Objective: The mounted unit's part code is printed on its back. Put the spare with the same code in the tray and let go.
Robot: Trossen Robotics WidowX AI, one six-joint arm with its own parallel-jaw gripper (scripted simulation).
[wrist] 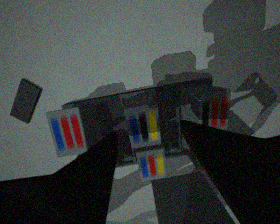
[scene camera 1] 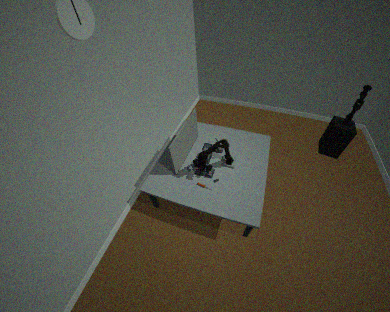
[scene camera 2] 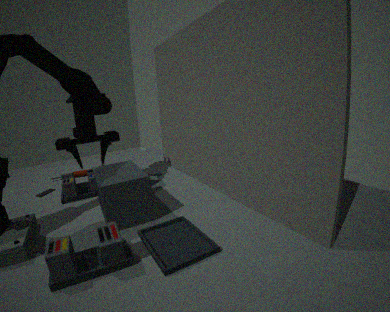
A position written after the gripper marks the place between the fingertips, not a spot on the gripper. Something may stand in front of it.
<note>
The gripper [scene camera 2: 92,167] is open, holding nothing.
The gripper is seen too in the wrist view [wrist: 148,130].
</note>
